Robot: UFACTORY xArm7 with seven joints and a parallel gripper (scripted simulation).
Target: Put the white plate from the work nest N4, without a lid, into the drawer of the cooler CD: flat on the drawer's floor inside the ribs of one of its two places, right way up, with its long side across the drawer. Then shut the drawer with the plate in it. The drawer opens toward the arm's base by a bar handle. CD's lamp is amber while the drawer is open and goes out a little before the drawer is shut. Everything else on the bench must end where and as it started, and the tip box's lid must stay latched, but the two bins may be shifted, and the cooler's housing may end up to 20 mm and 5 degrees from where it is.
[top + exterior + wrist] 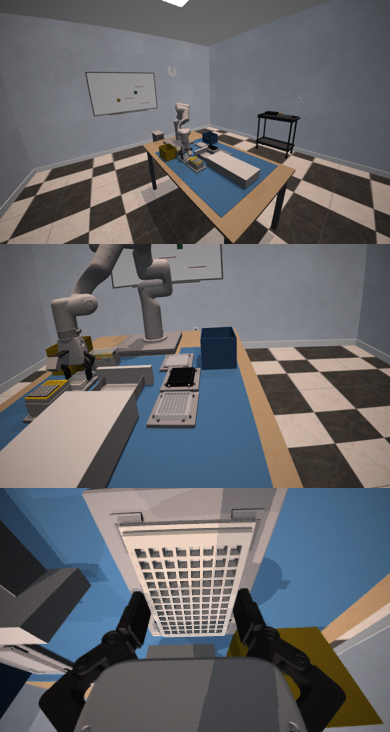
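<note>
The white plate lies 1 cm below my hand. Also, from my hand: drawer: 22 cm to the left, 9 cm ahead, 1 cm below; then yellow tip box: 17 cm ahead, 3 cm to the left, 2 cm above; then yellow bin: 16 cm to the right, 15 cm behind, 1 cm above.
</note>
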